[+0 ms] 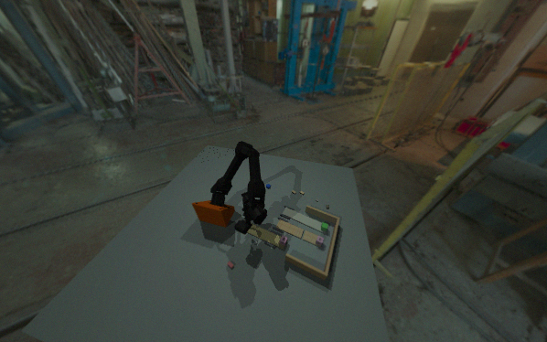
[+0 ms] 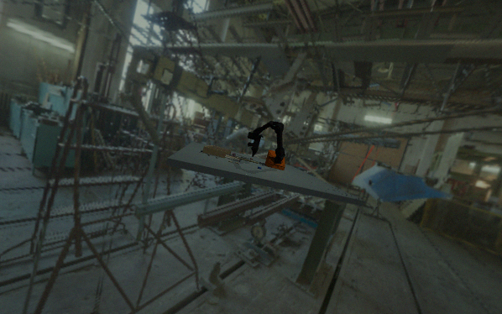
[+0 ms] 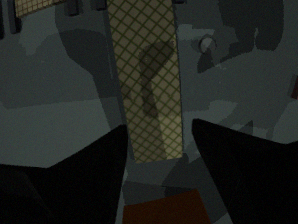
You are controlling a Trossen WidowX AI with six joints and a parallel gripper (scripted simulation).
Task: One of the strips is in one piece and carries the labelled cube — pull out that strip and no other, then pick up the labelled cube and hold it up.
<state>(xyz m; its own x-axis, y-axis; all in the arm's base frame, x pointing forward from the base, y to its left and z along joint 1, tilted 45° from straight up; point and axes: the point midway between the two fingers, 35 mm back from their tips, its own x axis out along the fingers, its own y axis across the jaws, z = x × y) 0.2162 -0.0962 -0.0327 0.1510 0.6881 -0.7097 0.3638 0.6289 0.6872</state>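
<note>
Now: the mesh strip 6 cm ahead of my gripper tip, 5 cm below it and 2 cm to the right of it. Also, from my gripper tip: blue piece: 34 cm to the left, 5 cm ahead, 4 cm below; then pink block: 19 cm to the right, 6 cm behind, 4 cm below.
</note>
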